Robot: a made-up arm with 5 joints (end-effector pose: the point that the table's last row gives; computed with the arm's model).
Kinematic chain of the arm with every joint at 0, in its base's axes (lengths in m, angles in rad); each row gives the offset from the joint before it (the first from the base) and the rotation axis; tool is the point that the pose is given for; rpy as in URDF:
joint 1: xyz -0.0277 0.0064 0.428 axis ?
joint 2: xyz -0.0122 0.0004 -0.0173 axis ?
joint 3: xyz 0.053 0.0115 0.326 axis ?
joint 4: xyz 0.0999 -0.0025 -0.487 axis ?
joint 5: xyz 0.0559 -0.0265 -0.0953 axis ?
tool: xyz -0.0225 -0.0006 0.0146 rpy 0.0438 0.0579 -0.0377
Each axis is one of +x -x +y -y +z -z.
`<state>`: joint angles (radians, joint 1 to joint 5).
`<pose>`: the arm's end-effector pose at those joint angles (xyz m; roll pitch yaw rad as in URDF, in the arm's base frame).
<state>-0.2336 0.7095 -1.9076 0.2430 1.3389</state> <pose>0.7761 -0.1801 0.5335 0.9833 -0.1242 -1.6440</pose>
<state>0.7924 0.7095 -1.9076 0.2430 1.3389</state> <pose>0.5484 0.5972 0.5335 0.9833 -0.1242 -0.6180</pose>
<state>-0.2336 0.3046 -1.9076 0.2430 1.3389</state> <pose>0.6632 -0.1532 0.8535 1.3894 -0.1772 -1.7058</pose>
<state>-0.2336 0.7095 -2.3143 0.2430 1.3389</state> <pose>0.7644 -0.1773 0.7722 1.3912 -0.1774 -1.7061</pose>
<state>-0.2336 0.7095 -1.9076 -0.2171 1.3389</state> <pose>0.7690 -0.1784 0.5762 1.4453 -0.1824 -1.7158</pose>
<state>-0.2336 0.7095 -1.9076 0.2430 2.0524</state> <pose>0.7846 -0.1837 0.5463 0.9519 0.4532 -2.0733</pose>
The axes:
joint 1: +z
joint 2: +y
joint 3: +y
joint 4: +y
joint 5: -z

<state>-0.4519 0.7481 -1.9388 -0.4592 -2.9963</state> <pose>0.6941 -0.3660 0.6101 -2.1689 1.3423 0.4789</pose>
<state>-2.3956 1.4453 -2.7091 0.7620 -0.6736</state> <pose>-0.6991 -0.5711 0.2948 -0.2643 -0.3422 -1.7148</pose>
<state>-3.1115 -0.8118 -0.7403 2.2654 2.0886</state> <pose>-0.3015 -0.0046 0.6597 -0.5785 -0.3055 1.1261</pose>
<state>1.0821 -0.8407 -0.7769 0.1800 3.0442</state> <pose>0.1504 0.3108 0.8570 0.7093 1.4749 -1.3883</pose>
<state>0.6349 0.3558 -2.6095 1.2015 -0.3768</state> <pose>0.4332 0.3137 1.0732 -0.4457 -0.9092 1.2059</pose>
